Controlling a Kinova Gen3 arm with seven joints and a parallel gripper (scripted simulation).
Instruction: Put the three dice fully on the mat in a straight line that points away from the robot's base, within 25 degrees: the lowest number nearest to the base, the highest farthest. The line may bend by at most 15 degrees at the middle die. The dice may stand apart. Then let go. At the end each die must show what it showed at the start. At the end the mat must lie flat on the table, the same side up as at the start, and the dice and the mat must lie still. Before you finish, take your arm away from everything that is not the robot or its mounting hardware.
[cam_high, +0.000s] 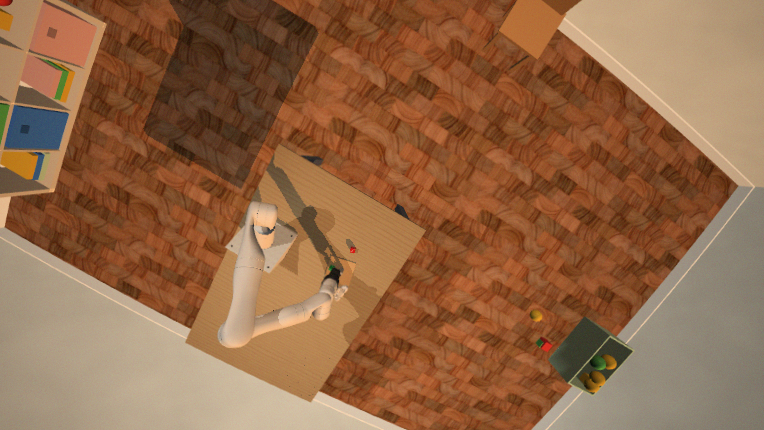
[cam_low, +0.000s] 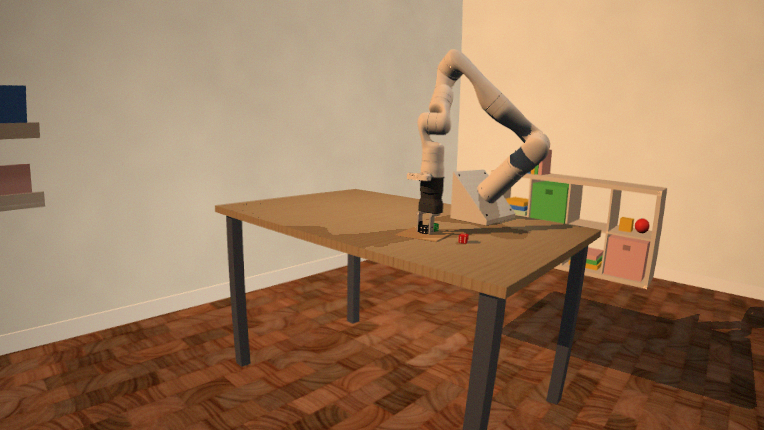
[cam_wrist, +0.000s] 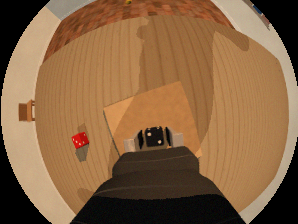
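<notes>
My hand is 10 mm above the black die. Round my hand: red die 140 mm to the left, 10 mm below; green die 50 mm behind, 10 mm below; tan mat 20 mm below.
</notes>
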